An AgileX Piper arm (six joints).
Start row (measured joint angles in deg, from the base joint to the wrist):
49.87 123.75 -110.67 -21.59 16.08 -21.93
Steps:
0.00 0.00 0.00 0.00 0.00 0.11
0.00 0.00 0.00 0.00 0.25 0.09
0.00 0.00 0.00 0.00 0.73 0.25
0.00 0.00 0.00 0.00 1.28 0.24
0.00 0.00 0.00 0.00 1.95 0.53
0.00 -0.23 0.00 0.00 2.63 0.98
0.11 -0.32 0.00 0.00 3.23 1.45
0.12 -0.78 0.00 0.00 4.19 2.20
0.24 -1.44 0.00 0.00 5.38 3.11
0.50 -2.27 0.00 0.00 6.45 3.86
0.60 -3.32 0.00 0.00 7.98 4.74
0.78 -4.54 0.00 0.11 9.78 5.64
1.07 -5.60 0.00 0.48 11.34 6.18
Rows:
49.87 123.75 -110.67 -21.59 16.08 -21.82
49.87 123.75 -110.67 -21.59 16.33 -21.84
49.87 123.75 -110.67 -21.59 16.81 -21.68
49.87 123.75 -110.67 -21.59 17.36 -21.69
49.87 123.75 -110.67 -21.59 18.03 -21.40
49.87 123.52 -110.67 -21.59 18.71 -20.95
49.98 123.43 -110.67 -21.59 19.31 -20.48
49.99 122.97 -110.67 -21.59 20.27 -19.73
50.11 122.31 -110.67 -21.59 21.46 -18.82
50.37 121.48 -110.67 -21.59 22.53 -18.07
50.47 120.43 -110.67 -21.59 24.06 -17.19
50.65 119.21 -110.67 -21.48 25.86 -16.29
50.94 118.15 -110.67 -21.11 27.42 -15.75

